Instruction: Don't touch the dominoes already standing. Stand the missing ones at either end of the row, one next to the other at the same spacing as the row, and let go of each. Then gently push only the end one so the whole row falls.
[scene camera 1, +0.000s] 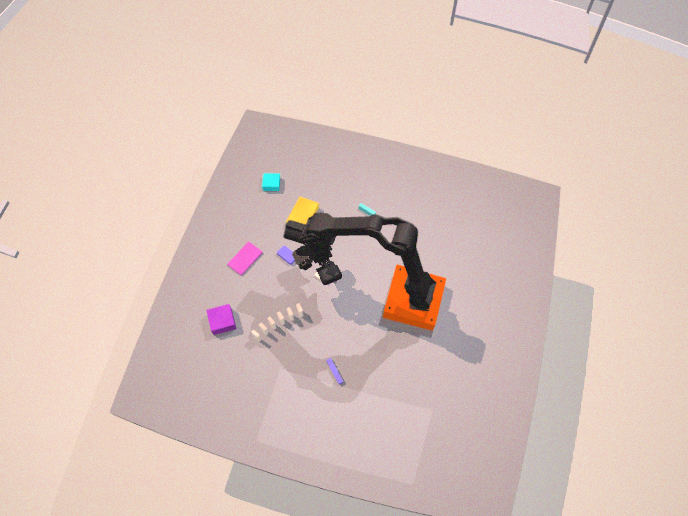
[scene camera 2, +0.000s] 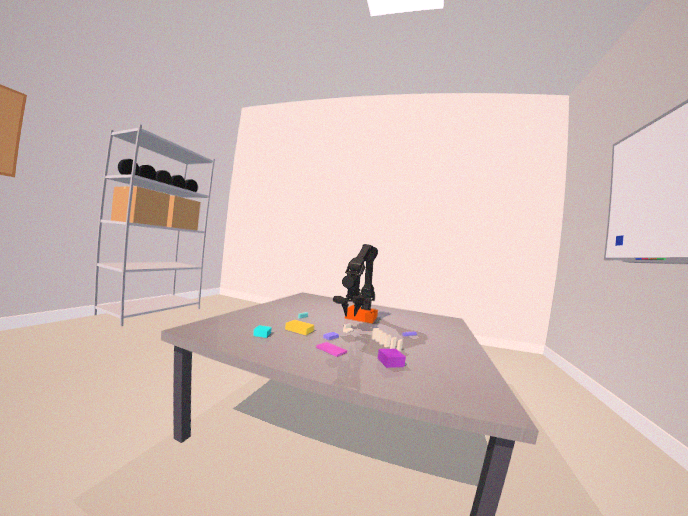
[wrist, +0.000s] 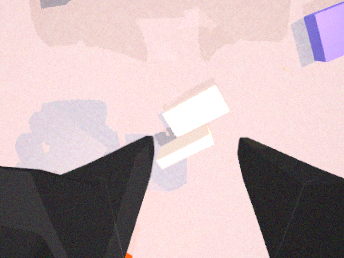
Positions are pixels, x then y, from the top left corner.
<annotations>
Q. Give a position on a cream domino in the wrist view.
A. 202, 107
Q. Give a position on a cream domino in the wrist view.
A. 200, 138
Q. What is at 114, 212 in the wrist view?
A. My gripper.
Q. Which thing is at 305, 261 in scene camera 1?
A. My gripper.
</annotations>
